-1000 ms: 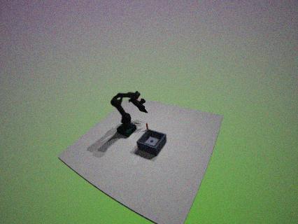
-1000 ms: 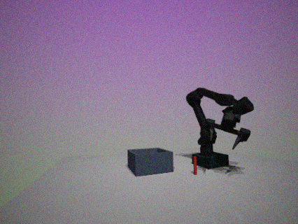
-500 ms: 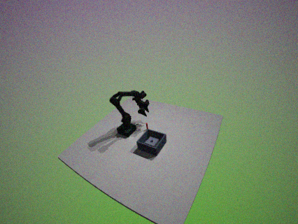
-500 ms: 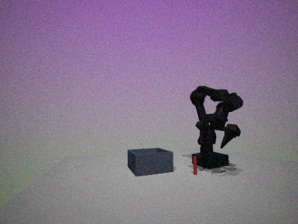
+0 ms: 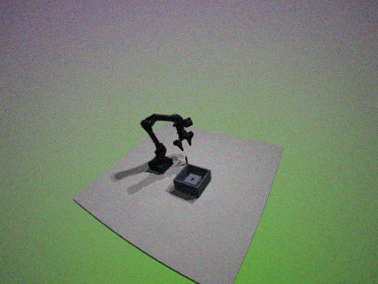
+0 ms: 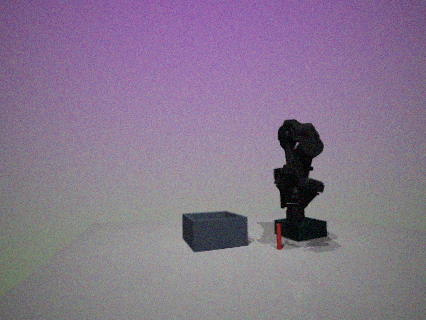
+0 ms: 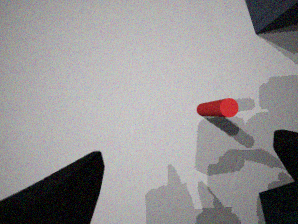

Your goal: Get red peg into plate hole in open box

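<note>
Right now the red peg is 90 mm below my gripper tip, 40 mm to the right of it and 10 mm ahead of it. The rest, counted from my gripper tip: plate (220 mm to the right, 180 mm ahead, 80 mm below); then dark blue box (220 mm to the right, 180 mm ahead, 100 mm below).
</note>
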